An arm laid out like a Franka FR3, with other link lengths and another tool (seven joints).
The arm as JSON. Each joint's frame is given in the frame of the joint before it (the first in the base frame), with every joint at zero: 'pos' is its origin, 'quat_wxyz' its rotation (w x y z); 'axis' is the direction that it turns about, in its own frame. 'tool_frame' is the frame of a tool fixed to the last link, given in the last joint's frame.
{
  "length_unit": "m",
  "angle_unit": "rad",
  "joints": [
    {
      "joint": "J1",
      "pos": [
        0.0,
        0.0,
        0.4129
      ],
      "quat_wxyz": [
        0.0,
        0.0,
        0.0,
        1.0
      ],
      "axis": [
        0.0,
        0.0,
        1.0
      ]
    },
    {
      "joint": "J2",
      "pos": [
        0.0,
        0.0,
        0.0
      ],
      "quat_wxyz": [
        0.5,
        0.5,
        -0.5,
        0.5
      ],
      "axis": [
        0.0,
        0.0,
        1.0
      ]
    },
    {
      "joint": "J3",
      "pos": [
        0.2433,
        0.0,
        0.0
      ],
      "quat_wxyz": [
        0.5,
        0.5,
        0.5,
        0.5
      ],
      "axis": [
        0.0,
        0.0,
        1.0
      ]
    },
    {
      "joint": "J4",
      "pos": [
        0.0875,
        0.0,
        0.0
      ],
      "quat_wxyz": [
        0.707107,
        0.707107,
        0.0,
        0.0
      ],
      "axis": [
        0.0,
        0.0,
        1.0
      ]
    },
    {
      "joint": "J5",
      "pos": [
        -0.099,
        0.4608,
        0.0
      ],
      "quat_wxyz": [
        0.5,
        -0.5,
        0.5,
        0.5
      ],
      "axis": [
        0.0,
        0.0,
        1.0
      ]
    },
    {
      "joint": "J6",
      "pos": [
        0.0,
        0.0,
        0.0
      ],
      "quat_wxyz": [
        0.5,
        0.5,
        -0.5,
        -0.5
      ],
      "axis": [
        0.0,
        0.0,
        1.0
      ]
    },
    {
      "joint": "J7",
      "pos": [
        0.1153,
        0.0,
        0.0
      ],
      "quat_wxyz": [
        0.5,
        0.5,
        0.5,
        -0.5
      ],
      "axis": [
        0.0,
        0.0,
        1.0
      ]
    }
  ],
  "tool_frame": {
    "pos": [
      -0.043,
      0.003,
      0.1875
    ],
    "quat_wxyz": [
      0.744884,
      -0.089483,
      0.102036,
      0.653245
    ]
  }
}
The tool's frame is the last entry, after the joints.
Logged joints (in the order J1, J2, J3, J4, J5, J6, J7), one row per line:
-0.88 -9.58 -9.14 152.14 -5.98 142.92 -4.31
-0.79 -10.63 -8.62 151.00 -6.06 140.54 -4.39
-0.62 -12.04 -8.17 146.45 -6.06 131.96 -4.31
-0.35 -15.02 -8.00 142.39 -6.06 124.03 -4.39
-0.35 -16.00 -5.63 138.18 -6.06 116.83 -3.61
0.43 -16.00 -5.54 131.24 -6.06 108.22 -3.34
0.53 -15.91 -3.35 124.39 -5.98 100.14 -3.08
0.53 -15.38 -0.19 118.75 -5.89 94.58 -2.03
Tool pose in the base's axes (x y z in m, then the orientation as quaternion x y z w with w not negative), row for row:
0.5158 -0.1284 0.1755 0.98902 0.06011 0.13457 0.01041
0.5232 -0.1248 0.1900 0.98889 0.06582 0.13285 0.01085
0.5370 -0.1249 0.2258 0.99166 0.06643 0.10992 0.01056
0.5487 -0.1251 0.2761 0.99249 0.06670 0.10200 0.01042
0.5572 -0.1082 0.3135 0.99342 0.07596 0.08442 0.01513
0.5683 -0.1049 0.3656 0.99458 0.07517 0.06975 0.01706
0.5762 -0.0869 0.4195 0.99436 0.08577 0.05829 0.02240
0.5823 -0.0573 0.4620 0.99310 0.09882 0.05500 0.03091
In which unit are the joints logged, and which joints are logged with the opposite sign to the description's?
The joints are logged in degrees. Opposite sign: J4.
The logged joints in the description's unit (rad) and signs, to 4 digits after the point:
-0.0154 -0.1672 -0.1595 -2.6553 -0.1044 2.4944 -0.0752
-0.0138 -0.1855 -0.1504 -2.6354 -0.1058 2.4529 -0.0766
-0.0108 -0.2101 -0.1426 -2.5560 -0.1058 2.3031 -0.0752
-0.0061 -0.2621 -0.1396 -2.4852 -0.1058 2.1647 -0.0766
-0.0061 -0.2793 -0.0983 -2.4117 -0.1058 2.0391 -0.0630
0.0075 -0.2793 -0.0967 -2.2906 -0.1058 1.8888 -0.0583
0.0093 -0.2777 -0.0585 -2.1710 -0.1044 1.7478 -0.0538
0.0093 -0.2684 -0.0033 -2.0726 -0.1028 1.6507 -0.0354

